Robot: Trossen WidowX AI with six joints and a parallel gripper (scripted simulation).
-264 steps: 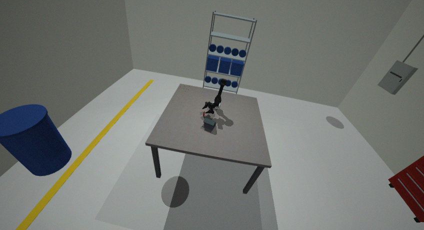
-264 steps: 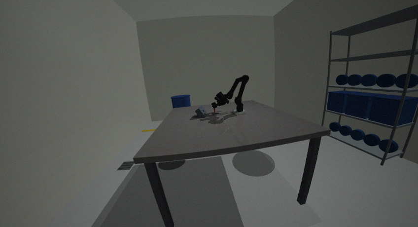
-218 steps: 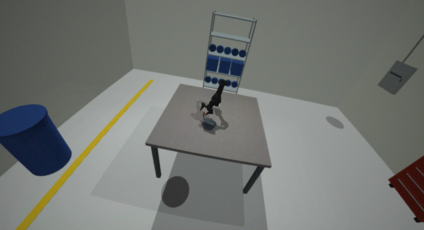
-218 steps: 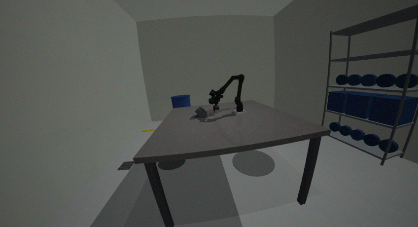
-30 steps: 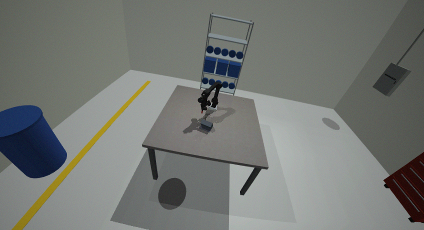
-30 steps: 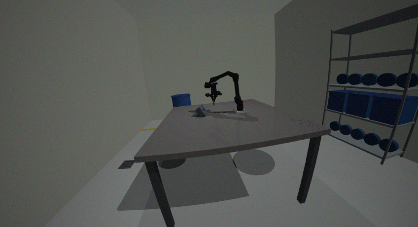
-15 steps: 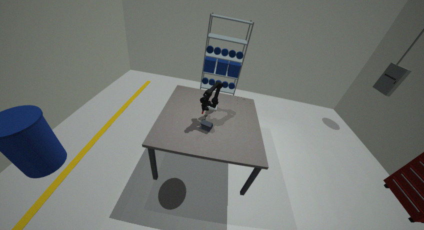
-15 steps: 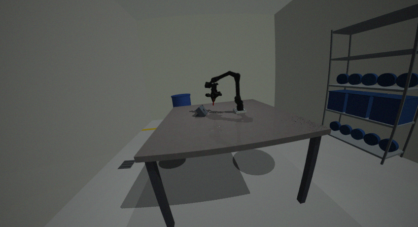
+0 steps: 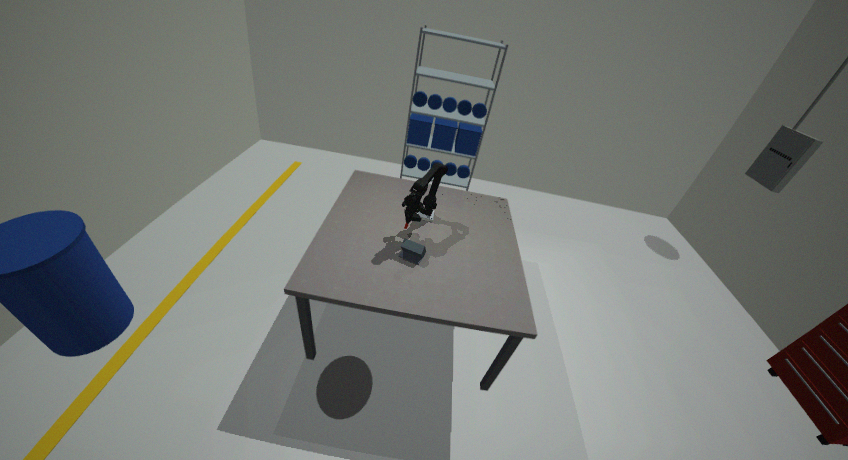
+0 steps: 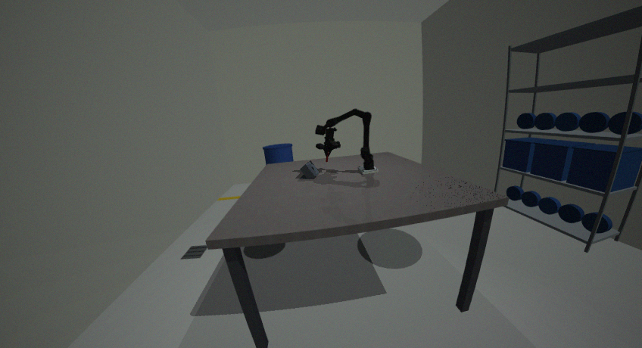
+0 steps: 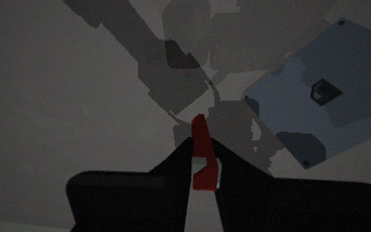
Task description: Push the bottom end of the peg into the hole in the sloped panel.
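My gripper tip is 130 mm short of the panel, 90 mm to the right of it and 70 mm above it. Round my gripper tip: red square peg: 20 mm above.
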